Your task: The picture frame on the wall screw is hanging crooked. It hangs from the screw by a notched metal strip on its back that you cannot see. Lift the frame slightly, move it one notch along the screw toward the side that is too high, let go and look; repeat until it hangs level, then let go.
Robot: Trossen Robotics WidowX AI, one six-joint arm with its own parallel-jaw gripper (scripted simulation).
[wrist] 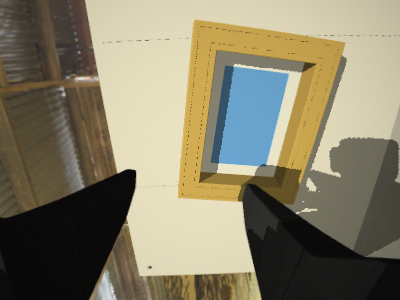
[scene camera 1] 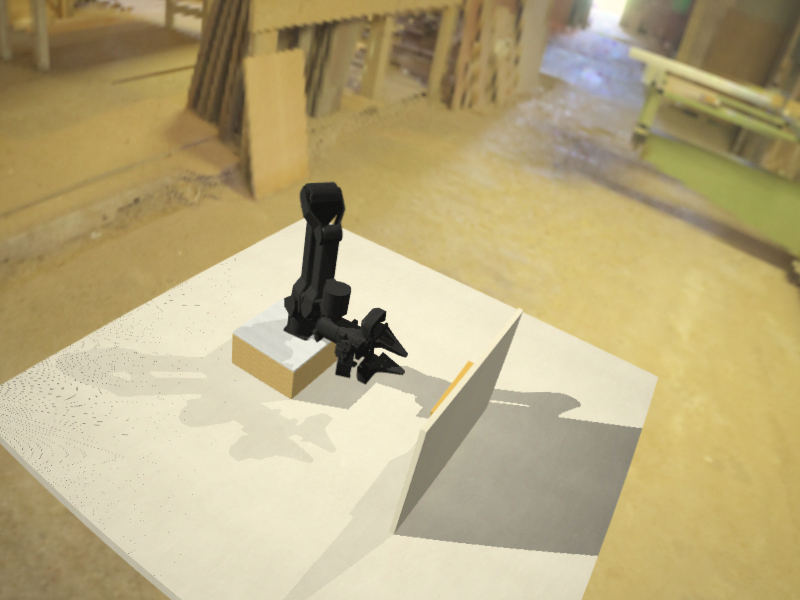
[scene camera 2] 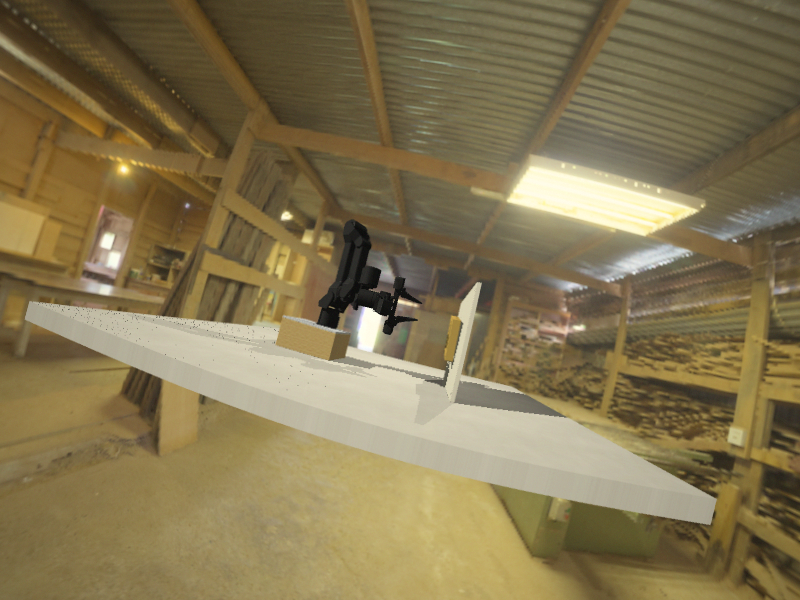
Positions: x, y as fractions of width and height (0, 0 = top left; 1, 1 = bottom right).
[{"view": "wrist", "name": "gripper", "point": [0.48, 0.62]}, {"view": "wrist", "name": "picture frame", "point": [0.64, 0.34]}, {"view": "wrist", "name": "cream wall panel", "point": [0.36, 0.20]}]
